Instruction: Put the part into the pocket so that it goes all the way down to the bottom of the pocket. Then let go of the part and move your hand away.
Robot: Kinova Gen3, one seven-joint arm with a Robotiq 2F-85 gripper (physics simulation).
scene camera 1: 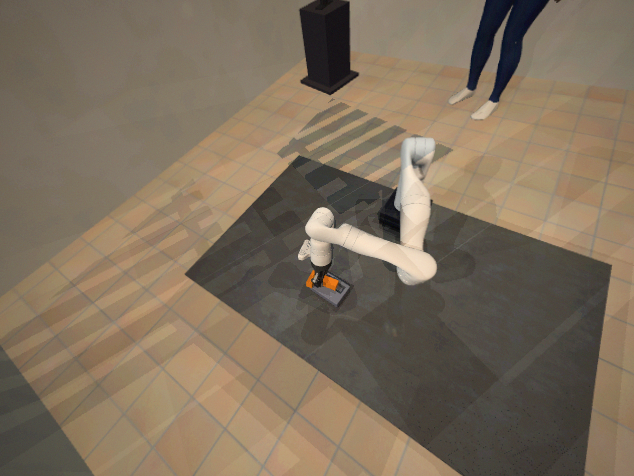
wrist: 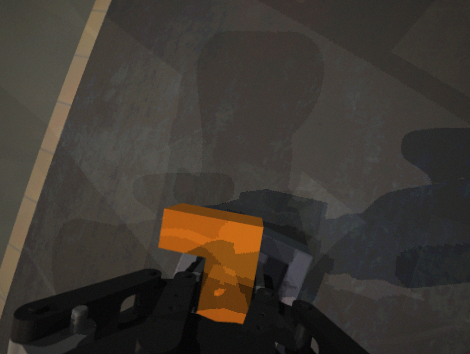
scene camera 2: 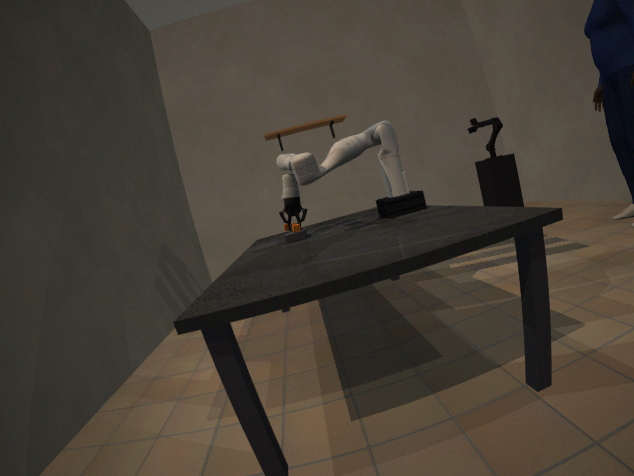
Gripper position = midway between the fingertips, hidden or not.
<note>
The gripper (wrist: 231, 274) grips an orange part (wrist: 230, 242), which still rests on a grey pocket block (wrist: 287, 261).
</note>
